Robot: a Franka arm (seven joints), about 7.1 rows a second.
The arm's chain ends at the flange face. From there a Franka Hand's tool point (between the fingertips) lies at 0.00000 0.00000 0.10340 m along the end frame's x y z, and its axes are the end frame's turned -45 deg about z.
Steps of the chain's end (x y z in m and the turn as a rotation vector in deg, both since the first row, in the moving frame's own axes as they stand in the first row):
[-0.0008, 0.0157, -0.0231, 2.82, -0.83, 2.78]
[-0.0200, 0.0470, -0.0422, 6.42, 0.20, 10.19]
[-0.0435, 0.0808, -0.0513, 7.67, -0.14, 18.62]
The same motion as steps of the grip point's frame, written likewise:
[-0.0090, 0.0059, -0.0232, 2.58, 1.41, 2.78]
[-0.0383, 0.0120, -0.0428, 4.40, 4.68, 10.19]
[-0.0769, 0.0182, -0.0522, 5.52, 5.32, 18.62]

